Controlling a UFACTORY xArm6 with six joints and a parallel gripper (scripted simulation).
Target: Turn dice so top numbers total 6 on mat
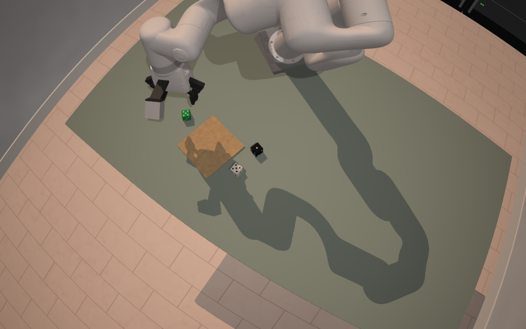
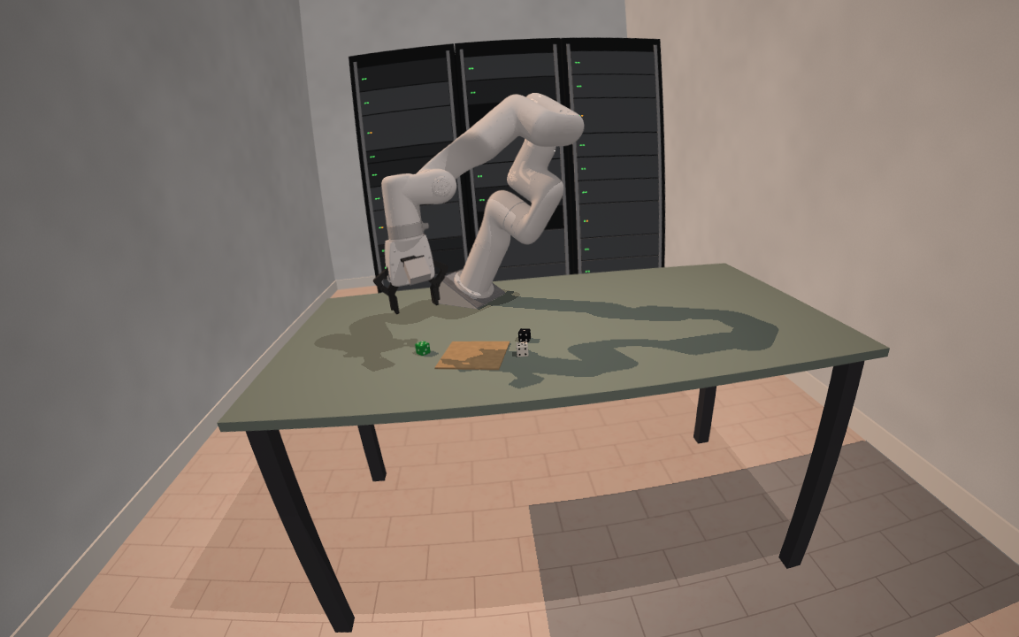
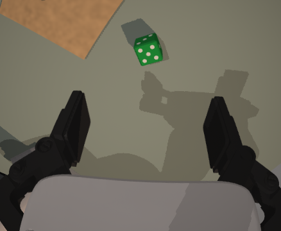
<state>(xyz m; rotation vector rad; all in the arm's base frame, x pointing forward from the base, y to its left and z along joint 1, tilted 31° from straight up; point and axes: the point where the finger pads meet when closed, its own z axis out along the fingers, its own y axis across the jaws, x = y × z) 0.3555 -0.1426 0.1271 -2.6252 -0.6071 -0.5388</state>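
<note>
Right now my hand is 110 mm above the green die. Also, from my hand: white die (230 mm to the left, 110 mm below, 20 mm ahead); black die (230 mm to the left, 110 mm below, 60 mm behind); brown mat (120 mm to the left, 120 mm below, 20 mm ahead).
</note>
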